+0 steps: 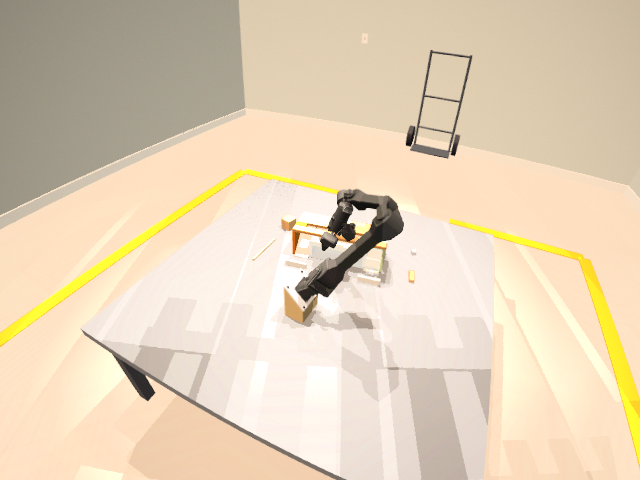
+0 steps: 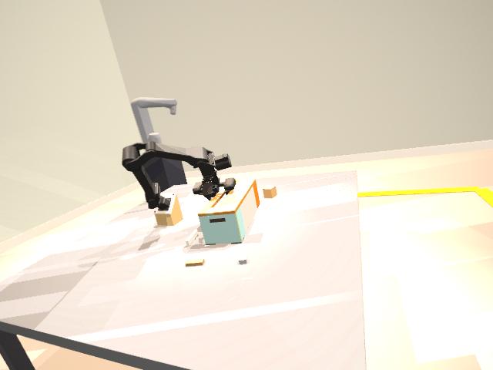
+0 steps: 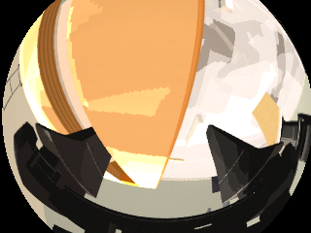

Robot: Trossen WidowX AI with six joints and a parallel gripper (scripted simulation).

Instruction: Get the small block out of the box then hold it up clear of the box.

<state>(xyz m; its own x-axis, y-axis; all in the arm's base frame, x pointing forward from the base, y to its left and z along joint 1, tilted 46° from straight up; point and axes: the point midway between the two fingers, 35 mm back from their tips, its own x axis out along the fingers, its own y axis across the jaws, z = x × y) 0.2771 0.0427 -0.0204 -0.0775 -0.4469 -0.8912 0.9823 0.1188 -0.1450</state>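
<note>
Now: gripper tip 40 mm short of the box, 40 mm to the left of it and 20 mm above it. Also, from my gripper tip: tan cube (140 mm ahead, 260 mm to the left, 60 mm below); thin stick (60 mm behind, 260 mm to the left, 80 mm below); flat orange piece (80 mm ahead, 350 mm to the right, 80 mm below).
</note>
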